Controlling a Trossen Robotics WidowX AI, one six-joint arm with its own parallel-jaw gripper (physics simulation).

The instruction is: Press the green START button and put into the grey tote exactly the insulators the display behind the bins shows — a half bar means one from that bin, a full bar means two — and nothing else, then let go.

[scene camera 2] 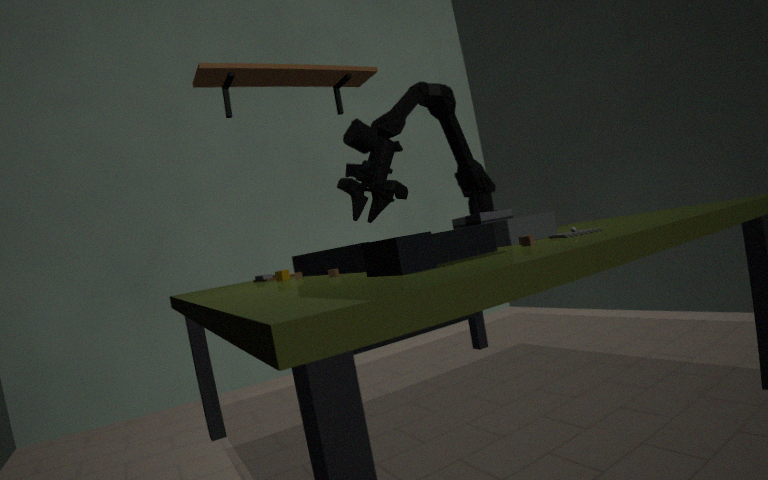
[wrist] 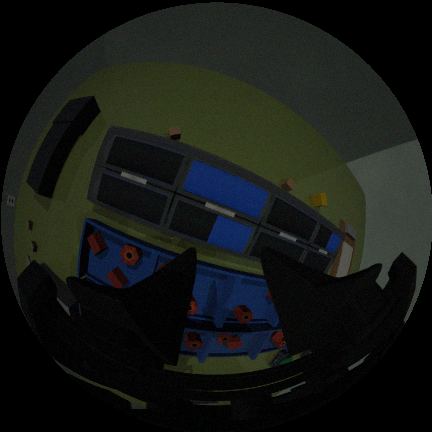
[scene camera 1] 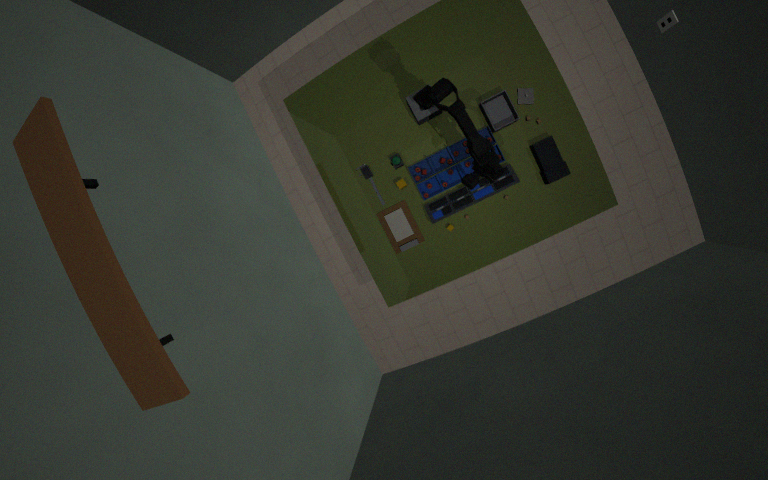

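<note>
My gripper is open and empty, high above the bins and display. The blue bins stand in two rows holding red insulators; the fingers and arm hide some of them. The dark display lies along the bins. In the wrist view its second column has a full blue bar above and a half bar below; a half bar shows at the upper right. Other display cells look dark. The grey tote shows no insulator inside. The green START button is beyond the bins.
A black box stands beside the display's end. A wooden frame, a yellow block, another yellow block and small tan cubes lie around. A grey plate lies near the tote.
</note>
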